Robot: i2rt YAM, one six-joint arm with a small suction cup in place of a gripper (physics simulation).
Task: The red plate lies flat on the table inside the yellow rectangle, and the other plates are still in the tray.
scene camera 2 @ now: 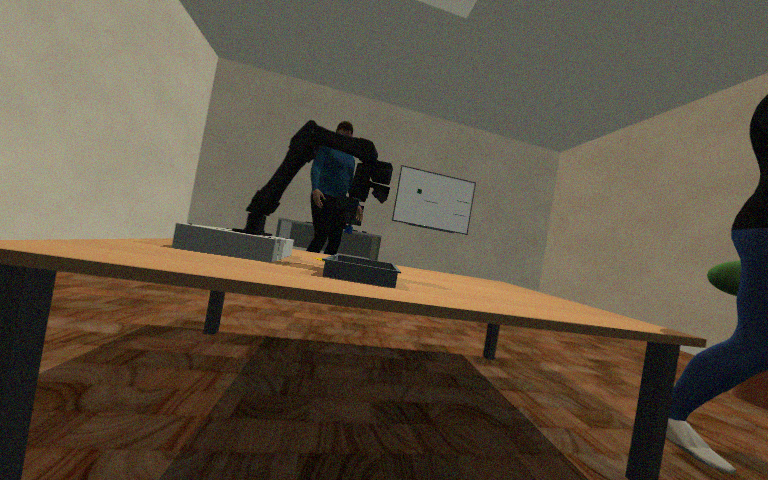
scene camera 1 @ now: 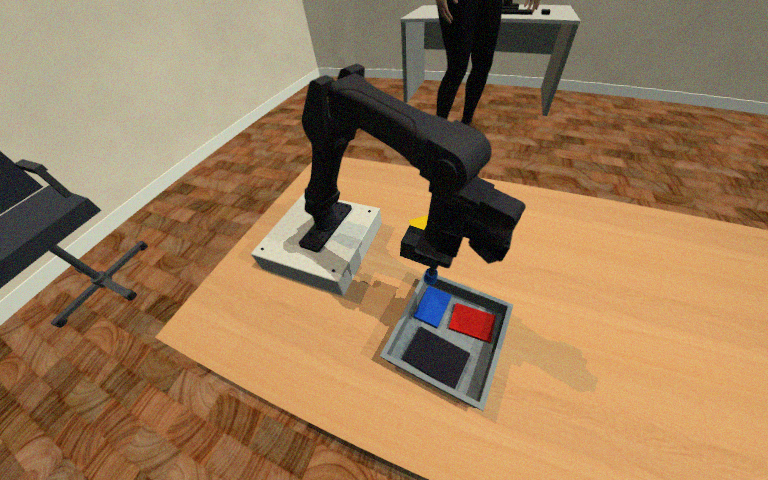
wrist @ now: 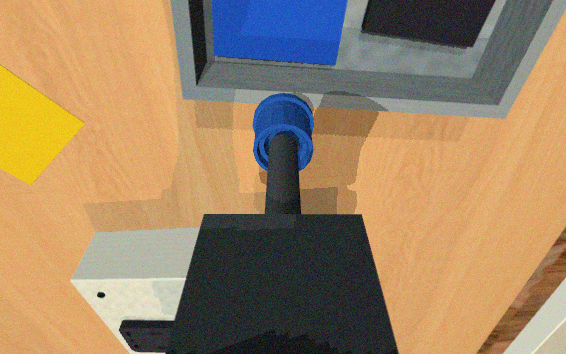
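Pixels of known places: hand, its tool point: (scene camera 2: 347, 233) (scene camera 1: 430, 278) (wrist: 283, 121); arm's base, origin of its link: (scene camera 2: 253, 233) (scene camera 1: 327, 225).
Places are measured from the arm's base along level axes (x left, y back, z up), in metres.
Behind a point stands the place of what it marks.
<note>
The red plate (scene camera 1: 472, 322) {x -0.110, y -0.470, z -0.060 m} lies flat in the grey tray (scene camera 1: 400, 318) {x -0.180, y -0.311, z -0.023 m} (scene camera 2: 360, 273) {x -0.277, y -0.415, z -0.047 m} (wrist: 350, 86) {x -0.156, y -0.323, z -0.039 m}, at the side away from the robot base. The blue plate (scene camera 1: 433, 306) {x -0.104, y -0.370, z -0.059 m} (wrist: 277, 31) {x -0.101, y -0.358, z -0.059 m} lies beside it, and the larger black plate (scene camera 1: 436, 356) {x -0.219, y -0.414, z -0.060 m} (wrist: 427, 21) {x -0.212, y -0.364, z -0.060 m} lies in the near part in scene camera 1. The yellow rectangle (scene camera 1: 418, 222) {x 0.172, y -0.231, z -0.073 m} (scene camera 2: 320, 259) (wrist: 36, 125) {x 0.128, y -0.271, z -0.072 m} is on the table outside the tray, partly hidden by the arm in scene camera 1. My gripper (scene camera 1: 430, 277) (scene camera 2: 348, 229) (wrist: 283, 131), a blue suction cup, is open, holds nothing and hangs above the tray's edge near the blue plate.
The white base block (scene camera 1: 283, 249) {x -0.126, y 0.069, z 0.003 m} (scene camera 2: 226, 242) {x -0.168, y 0.007, z -0.032 m} (wrist: 135, 256) {x 0.065, y -0.122, z -0.033 m} carries the arm and stands on the wooden table (scene camera 1: 254, 333) {x -0.345, y 0.032, z -0.073 m} (scene camera 2: 453, 300) {x -0.338, y -0.674, z -0.073 m}. A person (scene camera 1: 470, 56) (scene camera 2: 334, 175) stands behind the table by a desk. Another person (scene camera 2: 750, 271) is at the right in scene camera 2. A chair (scene camera 1: 45, 229) is at the left.
</note>
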